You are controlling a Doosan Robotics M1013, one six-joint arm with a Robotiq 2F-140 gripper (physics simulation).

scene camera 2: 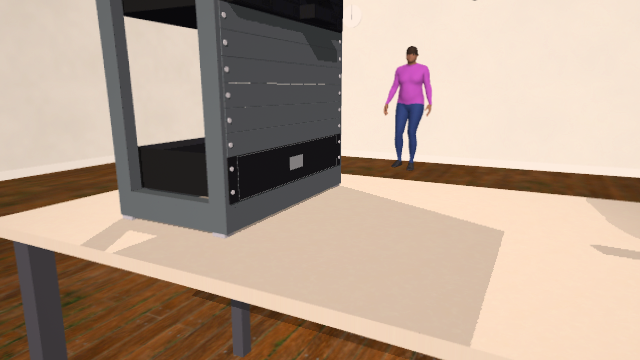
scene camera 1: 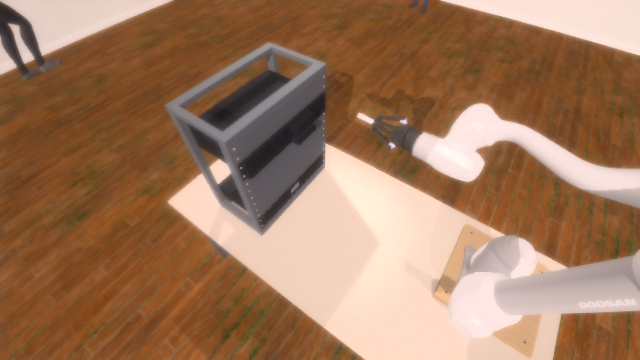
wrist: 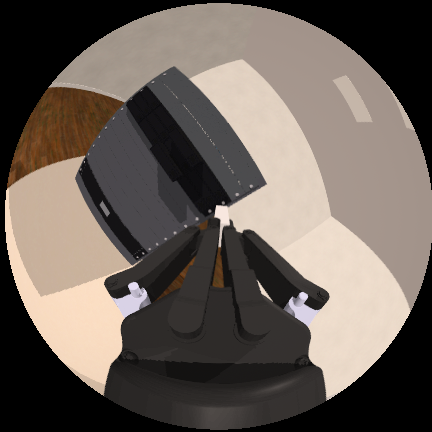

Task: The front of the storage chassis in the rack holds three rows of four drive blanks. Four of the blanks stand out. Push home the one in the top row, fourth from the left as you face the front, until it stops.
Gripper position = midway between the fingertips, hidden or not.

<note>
In view: my gripper (scene camera 1: 359,115) and a grey rack (scene camera 2: 267,147).
The grey rack is seen too in scene camera 1 (scene camera 1: 271,132) and in the wrist view (wrist: 151,171). My gripper shows as well in the wrist view (wrist: 220,214).
</note>
